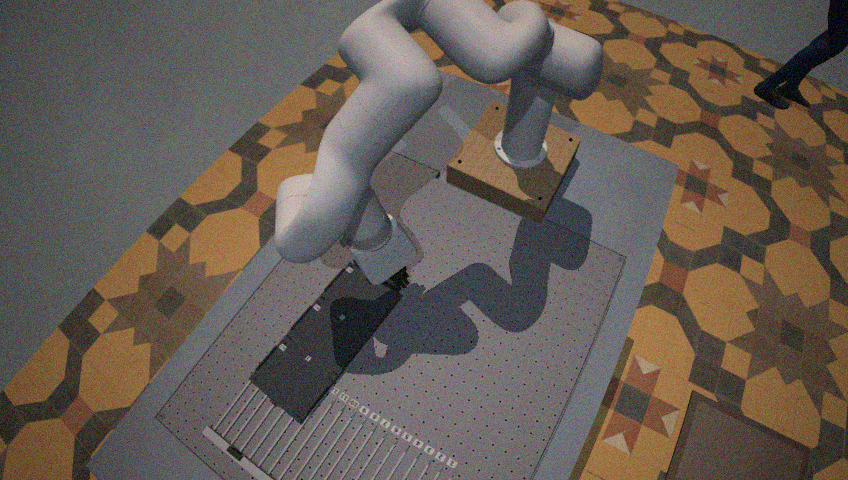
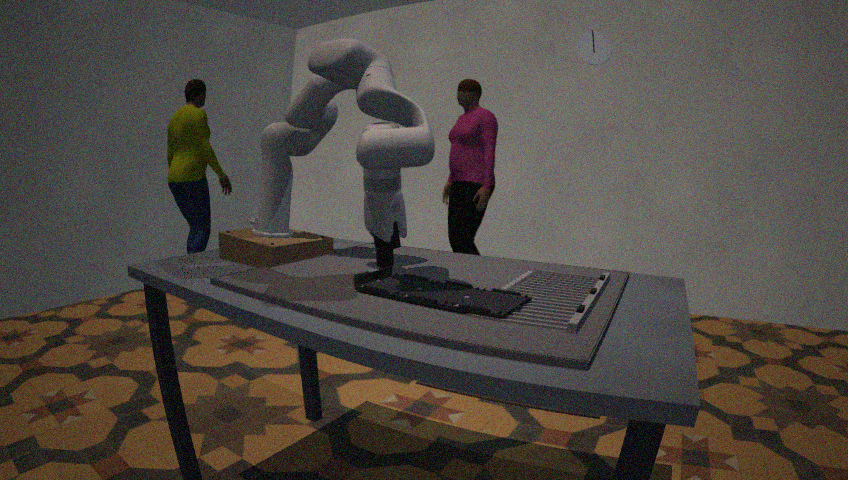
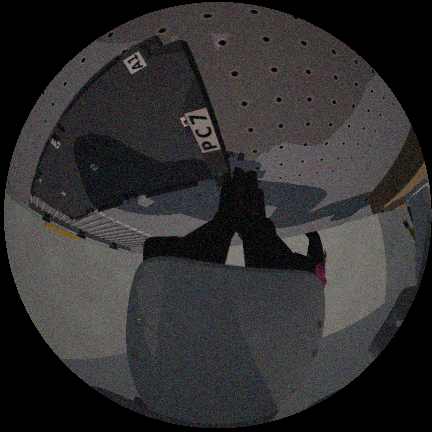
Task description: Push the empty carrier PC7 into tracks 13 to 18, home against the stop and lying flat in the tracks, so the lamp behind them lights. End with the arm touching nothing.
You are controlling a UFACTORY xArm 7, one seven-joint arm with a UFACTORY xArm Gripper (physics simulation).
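The dark flat carrier PC7 lies with its front end over the near ends of the tracks. A stretch of rail shows between its front edge and the pale stop bar. The lamp on the bar looks dark. My gripper is shut and empty, pointing down low at the carrier's rear end, near the corner away from label A1. Whether the fingertips touch the rear edge, I cannot tell. The arm's shadow covers part of the carrier.
The perforated board lies on the grey table. The arm's wooden base block stands behind the gripper. A row of number labels runs along the near track ends. Two people stand beyond the table.
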